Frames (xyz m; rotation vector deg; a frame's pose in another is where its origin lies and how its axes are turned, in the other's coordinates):
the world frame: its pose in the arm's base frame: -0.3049 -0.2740 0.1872 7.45 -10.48 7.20
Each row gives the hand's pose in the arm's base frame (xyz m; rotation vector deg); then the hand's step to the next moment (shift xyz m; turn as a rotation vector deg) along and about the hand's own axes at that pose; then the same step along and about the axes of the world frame.
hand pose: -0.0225 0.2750 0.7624 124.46 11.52 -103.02
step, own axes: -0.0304 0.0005 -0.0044 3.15 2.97 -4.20
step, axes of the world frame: 0.0044 0.0075 0.0295 4.75 -2.65 -2.60
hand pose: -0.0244 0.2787 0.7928 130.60 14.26 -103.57
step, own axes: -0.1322 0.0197 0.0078 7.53 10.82 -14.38
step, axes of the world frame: -0.0095 -0.0007 0.1335 16.25 -9.23 -5.59
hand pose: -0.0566 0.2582 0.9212 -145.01 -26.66 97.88
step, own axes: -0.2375 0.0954 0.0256 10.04 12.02 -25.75
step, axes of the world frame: -0.0654 -0.1241 0.2156 27.95 -9.64 -5.87
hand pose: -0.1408 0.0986 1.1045 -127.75 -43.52 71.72
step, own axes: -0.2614 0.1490 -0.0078 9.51 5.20 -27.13
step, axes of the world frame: -0.0879 -0.2620 0.1193 28.84 -4.51 -1.22
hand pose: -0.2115 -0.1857 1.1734 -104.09 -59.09 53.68
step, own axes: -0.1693 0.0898 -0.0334 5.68 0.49 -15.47
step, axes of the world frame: -0.0382 -0.1907 -0.0052 16.38 -1.22 1.40
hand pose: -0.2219 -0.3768 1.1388 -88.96 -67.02 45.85
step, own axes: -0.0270 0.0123 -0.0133 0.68 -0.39 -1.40
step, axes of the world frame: 0.0017 -0.0319 -0.0062 1.51 0.12 0.53
